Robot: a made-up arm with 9 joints. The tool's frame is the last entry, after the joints. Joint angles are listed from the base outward. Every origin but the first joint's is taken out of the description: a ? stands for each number. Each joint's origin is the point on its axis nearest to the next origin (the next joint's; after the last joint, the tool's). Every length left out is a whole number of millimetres.
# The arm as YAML. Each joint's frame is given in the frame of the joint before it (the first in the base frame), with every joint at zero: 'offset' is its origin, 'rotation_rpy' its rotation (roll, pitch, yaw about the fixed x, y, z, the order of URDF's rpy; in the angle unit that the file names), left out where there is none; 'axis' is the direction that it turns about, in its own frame. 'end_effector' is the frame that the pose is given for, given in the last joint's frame.
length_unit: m
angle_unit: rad
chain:
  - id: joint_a
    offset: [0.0, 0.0, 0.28]
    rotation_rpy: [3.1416, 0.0, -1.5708]
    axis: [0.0, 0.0, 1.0]
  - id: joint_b
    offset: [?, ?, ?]
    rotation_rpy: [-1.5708, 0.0, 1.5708]
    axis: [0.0, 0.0, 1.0]
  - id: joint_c
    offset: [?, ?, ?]
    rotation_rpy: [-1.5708, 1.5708, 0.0]
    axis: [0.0, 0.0, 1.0]
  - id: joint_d
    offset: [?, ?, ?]
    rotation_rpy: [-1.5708, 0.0, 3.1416]
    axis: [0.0, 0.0, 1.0]
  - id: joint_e
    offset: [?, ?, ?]
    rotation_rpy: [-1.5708, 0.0, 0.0]
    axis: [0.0, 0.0, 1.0]
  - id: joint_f
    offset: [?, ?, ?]
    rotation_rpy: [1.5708, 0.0, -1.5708]
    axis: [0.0, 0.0, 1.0]
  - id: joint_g
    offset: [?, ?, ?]
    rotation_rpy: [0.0, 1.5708, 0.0]
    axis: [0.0, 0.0, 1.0]
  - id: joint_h
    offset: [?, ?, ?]
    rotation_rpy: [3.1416, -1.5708, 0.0]
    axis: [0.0, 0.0, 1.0]
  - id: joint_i
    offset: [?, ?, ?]
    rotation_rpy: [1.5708, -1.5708, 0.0]
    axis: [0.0, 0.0, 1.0]
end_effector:
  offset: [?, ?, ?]
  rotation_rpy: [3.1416, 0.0, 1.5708]
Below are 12 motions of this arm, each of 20 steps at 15 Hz.
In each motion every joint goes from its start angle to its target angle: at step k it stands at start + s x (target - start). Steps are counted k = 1, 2, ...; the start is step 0. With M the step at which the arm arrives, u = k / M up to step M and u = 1 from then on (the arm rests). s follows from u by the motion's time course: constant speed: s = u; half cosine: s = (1 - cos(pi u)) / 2; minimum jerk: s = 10 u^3 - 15 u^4 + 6 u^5.
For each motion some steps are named. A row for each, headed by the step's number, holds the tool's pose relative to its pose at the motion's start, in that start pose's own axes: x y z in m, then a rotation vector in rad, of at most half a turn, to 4 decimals.
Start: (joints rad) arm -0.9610 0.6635 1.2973 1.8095 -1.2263 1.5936 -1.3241 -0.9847 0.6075
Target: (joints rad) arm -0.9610 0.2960 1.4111 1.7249 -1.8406 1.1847 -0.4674 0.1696 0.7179
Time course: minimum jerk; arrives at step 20
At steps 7, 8, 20:
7: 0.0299 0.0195 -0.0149 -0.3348 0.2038 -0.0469
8: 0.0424 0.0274 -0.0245 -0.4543 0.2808 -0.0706
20: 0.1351 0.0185 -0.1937 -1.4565 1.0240 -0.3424

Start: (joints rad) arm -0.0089 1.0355 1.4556 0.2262 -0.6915 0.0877 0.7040 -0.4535 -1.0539
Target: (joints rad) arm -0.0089 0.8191 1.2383 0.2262 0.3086 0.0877 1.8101 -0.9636 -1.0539
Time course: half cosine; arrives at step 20
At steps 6, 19, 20:
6: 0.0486 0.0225 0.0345 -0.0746 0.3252 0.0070
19: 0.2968 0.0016 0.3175 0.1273 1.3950 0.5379
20: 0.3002 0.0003 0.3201 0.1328 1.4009 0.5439

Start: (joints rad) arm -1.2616 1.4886 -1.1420 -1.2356 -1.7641 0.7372 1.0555 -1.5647 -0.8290
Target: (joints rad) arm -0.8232 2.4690 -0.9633 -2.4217 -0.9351 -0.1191 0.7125 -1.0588 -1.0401
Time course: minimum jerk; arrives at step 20
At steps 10, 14, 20:
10: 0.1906 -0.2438 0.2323 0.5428 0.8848 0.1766
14: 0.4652 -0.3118 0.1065 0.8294 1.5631 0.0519
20: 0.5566 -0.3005 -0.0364 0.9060 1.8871 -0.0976

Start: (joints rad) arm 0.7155 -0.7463 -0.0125 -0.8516 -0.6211 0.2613 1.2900 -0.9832 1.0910
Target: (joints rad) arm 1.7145 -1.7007 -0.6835 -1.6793 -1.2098 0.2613 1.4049 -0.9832 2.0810
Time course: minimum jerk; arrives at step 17
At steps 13, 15, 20:
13: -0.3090 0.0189 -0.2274 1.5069 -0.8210 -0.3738
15: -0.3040 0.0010 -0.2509 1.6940 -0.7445 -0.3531
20: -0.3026 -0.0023 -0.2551 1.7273 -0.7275 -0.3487

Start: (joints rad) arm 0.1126 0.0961 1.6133 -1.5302 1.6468 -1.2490 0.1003 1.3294 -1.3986
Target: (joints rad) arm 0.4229 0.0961 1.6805 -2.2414 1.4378 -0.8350 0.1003 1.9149 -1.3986
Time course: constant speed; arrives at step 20
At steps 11, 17, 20:
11: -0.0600 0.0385 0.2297 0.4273 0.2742 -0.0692
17: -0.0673 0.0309 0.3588 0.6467 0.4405 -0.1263
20: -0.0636 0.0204 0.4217 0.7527 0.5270 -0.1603

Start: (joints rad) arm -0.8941 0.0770 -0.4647 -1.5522 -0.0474 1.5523 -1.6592 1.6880 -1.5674
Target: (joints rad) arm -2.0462 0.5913 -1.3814 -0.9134 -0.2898 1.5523 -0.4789 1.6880 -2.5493
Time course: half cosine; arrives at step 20
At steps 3, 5, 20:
3: -0.0263 -0.0498 0.0131 0.0504 -0.0288 -0.0174
5: -0.0762 -0.1351 0.0259 0.1400 -0.0788 -0.0421
20: -0.4215 -0.7098 -0.4443 1.1208 -0.4537 0.0999

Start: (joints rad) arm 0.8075 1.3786 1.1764 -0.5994 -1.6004 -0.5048 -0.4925 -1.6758 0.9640
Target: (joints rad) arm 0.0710 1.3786 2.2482 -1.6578 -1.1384 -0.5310 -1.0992 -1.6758 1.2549
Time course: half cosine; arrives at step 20
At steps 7, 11, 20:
7: 0.3287 0.1159 0.2145 0.1890 0.1301 -0.6000
11: 0.8002 0.0330 0.3641 0.3485 0.2614 -1.3873
20: 1.2229 -0.5259 0.3732 0.4975 0.4191 -2.6097

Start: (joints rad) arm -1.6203 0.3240 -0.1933 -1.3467 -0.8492 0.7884 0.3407 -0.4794 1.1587
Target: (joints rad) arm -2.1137 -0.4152 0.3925 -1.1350 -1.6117 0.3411 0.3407 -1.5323 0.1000
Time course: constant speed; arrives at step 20
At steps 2, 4, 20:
2: 0.0566 -0.0453 0.0518 0.1116 0.1664 0.1315
4: 0.1275 -0.0923 0.0896 0.2463 0.3227 0.2424
20: 0.6169 -0.3836 -0.1954 1.7137 0.9351 0.0816

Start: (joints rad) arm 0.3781 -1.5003 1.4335 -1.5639 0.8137 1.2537 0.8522 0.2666 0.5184
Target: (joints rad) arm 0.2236 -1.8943 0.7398 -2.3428 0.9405 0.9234 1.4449 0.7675 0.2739
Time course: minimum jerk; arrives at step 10
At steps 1, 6, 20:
1: 0.0005 -0.0017 -0.0024 -0.0061 0.0078 -0.0014
6: -0.0353 -0.0826 -0.2356 -0.2873 0.6933 0.1473
20: -0.0997 -0.0572 -0.3511 -0.3250 0.9522 0.4059

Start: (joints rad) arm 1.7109 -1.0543 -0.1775 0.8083 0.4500 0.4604 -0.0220 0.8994 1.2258
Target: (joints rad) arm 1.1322 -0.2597 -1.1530 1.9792 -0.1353 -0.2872 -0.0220 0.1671 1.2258
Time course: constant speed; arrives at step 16
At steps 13, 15, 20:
13: -0.2017 -0.1316 -0.2039 -0.8977 -1.1951 0.4132
15: -0.1776 -0.1888 -0.2414 -1.0159 -1.4291 0.4841
20: -0.1598 -0.2177 -0.2591 -1.0722 -1.5504 0.5137

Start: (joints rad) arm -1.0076 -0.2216 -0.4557 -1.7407 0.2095 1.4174 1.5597 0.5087 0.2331
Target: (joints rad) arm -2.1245 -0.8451 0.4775 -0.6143 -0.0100 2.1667 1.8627 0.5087 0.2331
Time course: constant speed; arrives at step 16
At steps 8, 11, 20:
8: -0.2466 0.4055 0.1611 0.1212 -0.3719 0.6040
11: -0.4279 0.4396 0.2179 0.2801 -0.3170 0.8582
20: -0.6155 0.3422 0.3666 0.5422 0.0648 1.2213

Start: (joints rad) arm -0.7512 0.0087 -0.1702 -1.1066 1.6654 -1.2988 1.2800 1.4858 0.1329
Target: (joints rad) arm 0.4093 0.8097 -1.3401 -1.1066 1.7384 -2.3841 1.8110 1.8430 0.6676
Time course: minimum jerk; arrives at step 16
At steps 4, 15, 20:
4: 0.0572 0.0942 0.0060 -0.1237 -0.0837 0.1223
15: -0.4531 0.8328 0.0411 0.0740 -1.6216 0.6348
20: -0.4567 0.8328 0.0407 0.0786 -1.6241 0.6358

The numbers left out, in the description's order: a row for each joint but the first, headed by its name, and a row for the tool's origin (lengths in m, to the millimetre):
joint_b: 0.08 0.05 0.0
joint_c: 0.0 0.05 0.0
joint_d: 0.07 -0.36 0.0
joint_e: 0.04 -0.51 0.0
joint_f: -0.15 0.01 0.0
joint_g: 0.13 0.07 0.0
joint_h: 0.24 0.14 0.0
joint_i: 0.07 0.18 0.0
tool: 0.08 -0.16 0.0

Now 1 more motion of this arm.
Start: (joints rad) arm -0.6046 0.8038 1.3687 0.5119 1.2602 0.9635 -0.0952 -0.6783 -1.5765
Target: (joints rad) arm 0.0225 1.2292 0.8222 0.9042 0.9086 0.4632 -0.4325 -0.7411 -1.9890
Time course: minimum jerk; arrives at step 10
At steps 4, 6, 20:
4: 0.0999 -0.0720 0.1635 0.2040 0.1245 0.0876
6: 0.2584 -0.1922 0.2555 0.4895 0.2225 0.1353
20: 0.3883 -0.3160 0.2392 0.7690 0.2595 0.1164

